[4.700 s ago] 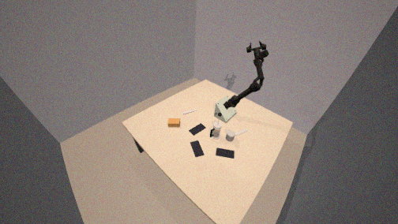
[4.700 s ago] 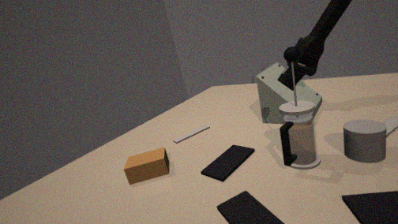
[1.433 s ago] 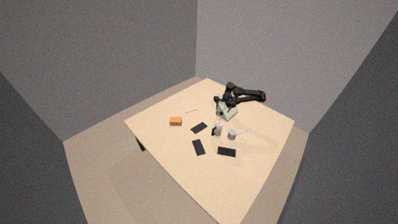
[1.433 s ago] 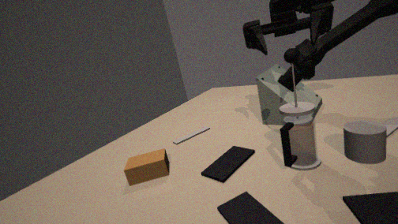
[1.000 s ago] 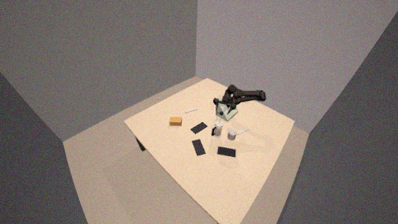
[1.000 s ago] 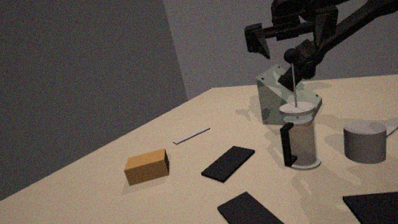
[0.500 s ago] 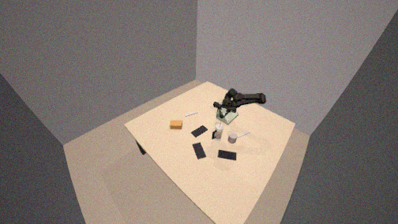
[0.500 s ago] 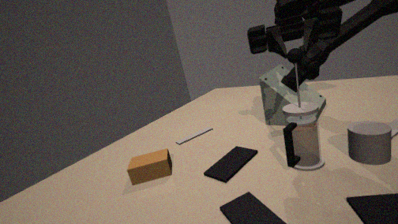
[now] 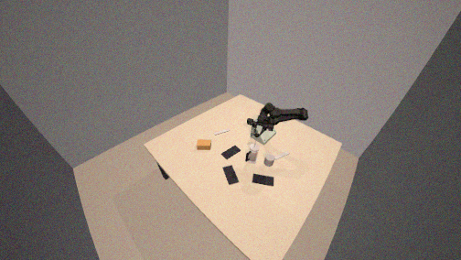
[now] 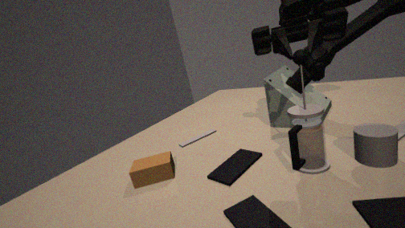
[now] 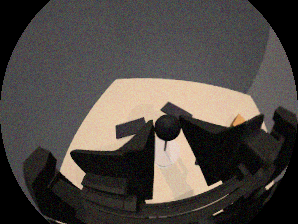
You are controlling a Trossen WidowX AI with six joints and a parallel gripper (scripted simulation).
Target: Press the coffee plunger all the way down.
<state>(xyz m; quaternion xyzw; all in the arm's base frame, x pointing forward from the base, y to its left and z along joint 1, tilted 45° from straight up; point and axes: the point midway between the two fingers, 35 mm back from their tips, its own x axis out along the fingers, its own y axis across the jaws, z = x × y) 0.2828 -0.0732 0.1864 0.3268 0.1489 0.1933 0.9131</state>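
My gripper tip is 13 cm above the glass coffee press, 1 cm to the left of it and 1 cm short of it. From my gripper tip the other things lie so: orange block (38 cm to the right, 23 cm below, 13 cm ahead).
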